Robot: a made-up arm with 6 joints. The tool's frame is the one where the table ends. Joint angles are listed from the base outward.
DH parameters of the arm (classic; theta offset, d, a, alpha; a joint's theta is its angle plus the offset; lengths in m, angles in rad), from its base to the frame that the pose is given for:
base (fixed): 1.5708 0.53 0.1 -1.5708
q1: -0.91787 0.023 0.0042 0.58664
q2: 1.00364 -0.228 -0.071 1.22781
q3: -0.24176 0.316 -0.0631 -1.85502
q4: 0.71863 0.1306 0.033 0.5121
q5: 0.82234 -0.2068 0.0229 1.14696
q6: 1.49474 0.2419 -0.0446 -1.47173
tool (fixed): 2.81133 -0.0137 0 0
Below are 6 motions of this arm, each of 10 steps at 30 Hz.
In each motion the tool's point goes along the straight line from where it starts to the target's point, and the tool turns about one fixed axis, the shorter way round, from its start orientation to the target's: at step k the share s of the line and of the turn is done. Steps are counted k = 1, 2, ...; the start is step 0. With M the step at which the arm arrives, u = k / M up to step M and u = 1 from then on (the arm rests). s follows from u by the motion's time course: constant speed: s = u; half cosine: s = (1 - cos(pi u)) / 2; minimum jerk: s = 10 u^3 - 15 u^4 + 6 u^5.
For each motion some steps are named. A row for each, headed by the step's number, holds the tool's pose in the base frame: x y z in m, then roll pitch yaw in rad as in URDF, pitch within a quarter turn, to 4 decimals.
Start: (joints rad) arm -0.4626 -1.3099 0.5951 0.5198 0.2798 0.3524
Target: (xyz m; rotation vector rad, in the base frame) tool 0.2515 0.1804 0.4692 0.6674 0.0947 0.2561
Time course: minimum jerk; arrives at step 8
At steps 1, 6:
1: 0.2626 0.1710 0.4607 0.8533 0.3315 0.4035
6: 0.2527 0.1794 0.4683 0.6889 0.0403 0.2792

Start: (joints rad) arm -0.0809 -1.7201 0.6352 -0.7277 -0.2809 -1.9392
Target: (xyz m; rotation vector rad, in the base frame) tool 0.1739 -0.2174 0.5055 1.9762 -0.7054 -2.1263
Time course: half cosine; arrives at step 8
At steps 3, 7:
3: 0.1979 -0.2308 0.4431 0.7891 1.3385 -2.5074
7: 0.1752 -0.2181 0.5021 1.5058 1.1343 -1.8619

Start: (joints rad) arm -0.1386 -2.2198 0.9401 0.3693 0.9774 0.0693
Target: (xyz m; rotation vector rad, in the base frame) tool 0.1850 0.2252 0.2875 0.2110 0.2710 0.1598
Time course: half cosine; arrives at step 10
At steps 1, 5, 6, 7, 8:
1: 0.1794 0.2660 0.3493 0.8266 0.2192 0.0930
5: 0.1821 0.2461 0.3192 0.5393 0.2274 0.1432
6: 0.1830 0.2396 0.3094 0.4459 0.2330 0.1588
7: 0.1838 0.2338 0.3005 0.3616 0.2393 0.1724
8: 0.1845 0.2292 0.2935 0.2947 0.2450 0.1827

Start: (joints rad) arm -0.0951 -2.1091 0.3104 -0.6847 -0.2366 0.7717
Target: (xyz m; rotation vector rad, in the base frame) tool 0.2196 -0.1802 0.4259 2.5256 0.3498 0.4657
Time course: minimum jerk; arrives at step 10
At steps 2, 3, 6, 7, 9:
2: 0.2151 -0.1754 0.3514 2.7268 -0.2964 0.3969
3: 0.2156 -0.1759 0.3597 2.7050 -0.2916 0.3928
6: 0.2181 -0.1786 0.4008 2.5974 -0.2692 0.3709
7: 0.2188 -0.1794 0.4130 2.5655 -0.2630 0.3640
9: 0.2196 -0.1802 0.4252 2.5335 -0.2570 0.3568

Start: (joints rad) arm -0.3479 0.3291 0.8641 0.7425 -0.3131 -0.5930
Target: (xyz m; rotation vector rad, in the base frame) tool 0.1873 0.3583 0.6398 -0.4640 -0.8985 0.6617
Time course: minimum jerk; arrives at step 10
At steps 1, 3, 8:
1: 0.1665 0.2915 0.7121 -0.3801 -0.9698 1.0300
3: 0.1698 0.3019 0.7008 -0.4663 -0.9110 1.0430
8: 0.1861 0.3544 0.6440 -0.8244 -0.6151 1.0050

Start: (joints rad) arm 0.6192 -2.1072 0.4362 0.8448 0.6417 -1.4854
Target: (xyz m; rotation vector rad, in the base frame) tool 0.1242 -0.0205 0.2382 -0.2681 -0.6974 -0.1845
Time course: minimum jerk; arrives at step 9
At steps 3, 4, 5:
3: 0.1586 0.0194 0.2677 0.1635 -0.7779 -0.4844
4: 0.1505 0.0099 0.2607 0.0631 -0.7730 -0.3897
5: 0.1415 -0.0005 0.2530 -0.0457 -0.7597 -0.2871

